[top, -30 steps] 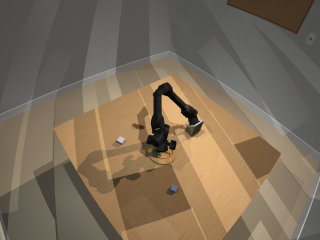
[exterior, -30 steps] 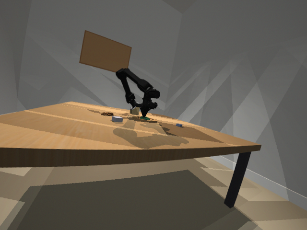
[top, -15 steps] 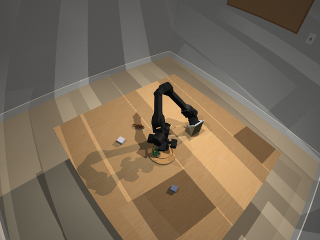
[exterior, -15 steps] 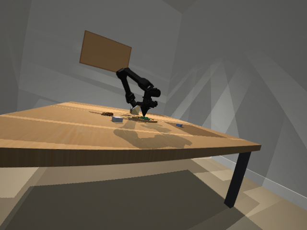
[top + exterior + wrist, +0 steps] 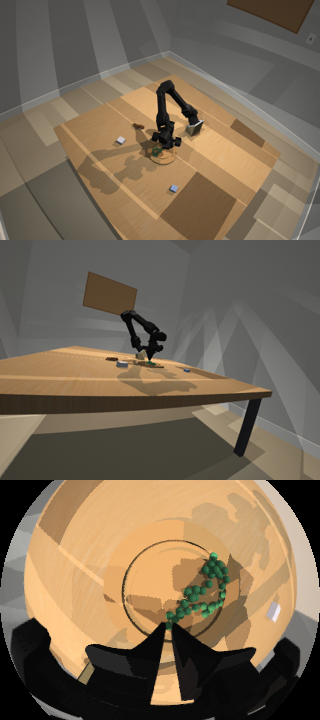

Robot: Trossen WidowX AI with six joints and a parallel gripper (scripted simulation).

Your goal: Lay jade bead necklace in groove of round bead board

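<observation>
Right now the round wooden bead board is 30 mm ahead of my gripper tip, 20 mm below it and 10 mm to the left of it. Also, from my gripper tip: blue block (270 mm to the left, 120 mm ahead, 20 mm below); then pale grey block (230 mm ahead, 200 mm to the right, 20 mm below).
</observation>
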